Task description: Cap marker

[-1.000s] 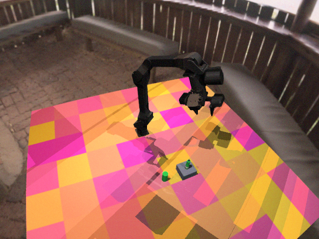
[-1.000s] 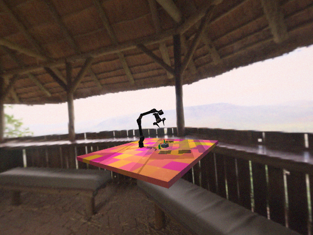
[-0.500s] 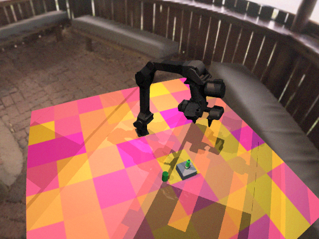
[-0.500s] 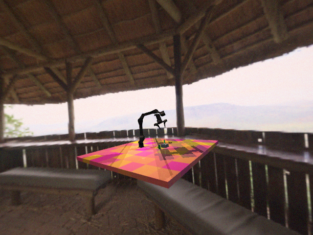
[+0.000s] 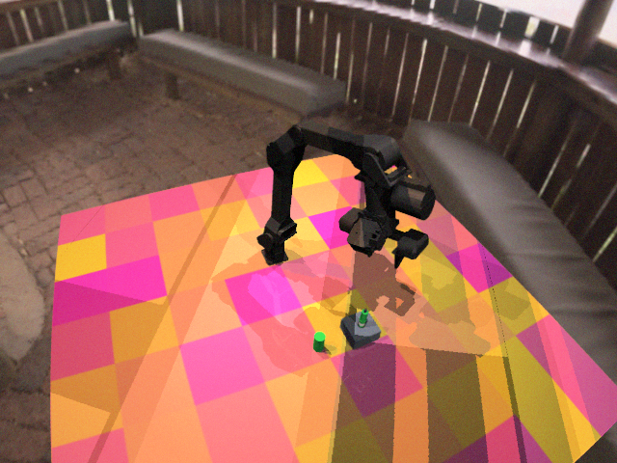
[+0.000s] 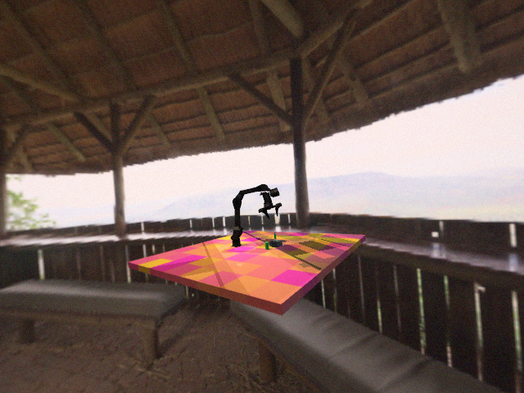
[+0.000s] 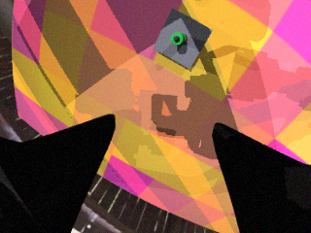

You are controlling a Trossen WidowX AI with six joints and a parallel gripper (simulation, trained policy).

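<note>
The green cap is 3 cm ahead of my gripper tip, 15 cm to the right of it and 18 cm below it. The rest, counted from my gripper tip: grey holder block: 3 cm ahead, 4 cm to the right, 19 cm below.
</note>
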